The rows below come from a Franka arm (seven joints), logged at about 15 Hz.
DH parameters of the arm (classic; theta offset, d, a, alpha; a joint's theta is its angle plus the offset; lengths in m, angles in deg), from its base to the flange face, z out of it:
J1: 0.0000 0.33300 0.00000 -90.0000
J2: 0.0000 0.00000 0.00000 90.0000
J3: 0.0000 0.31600 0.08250 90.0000
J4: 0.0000 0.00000 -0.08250 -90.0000
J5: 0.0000 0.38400 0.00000 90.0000
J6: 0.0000 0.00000 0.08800 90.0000
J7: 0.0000 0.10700 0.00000 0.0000
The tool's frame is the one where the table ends.
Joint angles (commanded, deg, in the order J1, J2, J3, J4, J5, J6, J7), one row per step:
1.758, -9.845, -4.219, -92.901, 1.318, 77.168, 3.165
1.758, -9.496, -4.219, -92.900, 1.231, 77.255, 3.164
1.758, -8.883, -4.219, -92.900, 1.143, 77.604, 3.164
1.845, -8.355, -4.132, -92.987, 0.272, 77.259, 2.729
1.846, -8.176, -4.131, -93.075, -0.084, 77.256, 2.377
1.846, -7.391, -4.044, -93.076, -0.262, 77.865, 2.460
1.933, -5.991, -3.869, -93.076, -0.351, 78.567, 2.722
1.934, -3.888, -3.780, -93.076, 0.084, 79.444, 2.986
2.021, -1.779, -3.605, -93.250, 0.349, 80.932, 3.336
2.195, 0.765, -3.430, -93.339, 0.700, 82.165, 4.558
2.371, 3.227, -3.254, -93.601, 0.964, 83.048, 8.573
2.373, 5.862, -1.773, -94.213, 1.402, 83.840, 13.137
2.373, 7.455, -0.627, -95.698, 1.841, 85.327, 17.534
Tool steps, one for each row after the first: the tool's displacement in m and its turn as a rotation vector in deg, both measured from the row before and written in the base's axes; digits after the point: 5 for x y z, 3 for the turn. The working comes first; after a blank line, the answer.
Tool pose at each row, in the base's axes (x y z in m, rotation vector in deg; the steps are taken from these numbers as rounded here):
0.47470, -0.02129, 0.67113, -177.593, 8.221, 9.203
0.47692, -0.02143, 0.66836, -177.682, 8.260, 9.611
0.48118, -0.02155, 0.66370, -177.788, 8.315, 10.025
0.48349, -0.02176, 0.65810, -178.628, 7.628, 11.559
0.48446, -0.02247, 0.65589, -178.961, 7.178, 11.998
0.49011, -0.02197, 0.64999, -179.194, 7.239, 12.287
0.49925, -0.01960, 0.63882, 179.348, -7.283, -13.389
0.51204, -0.01754, 0.62137, -178.951, 7.490, 15.285
0.52541, -0.01431, 0.60270, -178.778, 7.625, 16.518
0.53950, -0.00999, 0.57981, -178.488, 9.002, 18.707
0.55118, -0.00577, 0.55529, 177.947, -14.742, -21.601
0.56136, 0.00941, 0.52569, 176.403, -19.478, -25.356
0.56615, 0.02121, 0.49983, 174.884, -24.474, -27.760

0.00222, -0.00014, -0.00277, -0.101, 0.264, -0.012
0.00426, -0.00012, -0.00466, -0.120, 0.268, -0.021
0.00231, -0.00021, -0.00560, -0.826, 0.983, 0.528
0.00097, -0.00071, -0.00221, -0.311, 0.278, 0.319
0.00565, 0.00050, -0.00590, -0.249, 0.184, -0.015
0.00914, 0.00237, -0.01117, -0.218, 0.703, -0.006
0.01279, 0.00206, -0.01745, 0.285, 1.213, -0.160
0.01337, 0.00323, -0.01867, 0.083, 0.790, -0.094
0.01409, 0.00432, -0.02289, -0.011, 1.408, -0.879
0.01168, 0.00422, -0.02452, -0.735, 1.900, -3.599
0.01018, 0.01518, -0.02960, -0.743, 2.537, -3.010
0.00479, 0.01180, -0.02586, -0.802, 1.690, -3.194

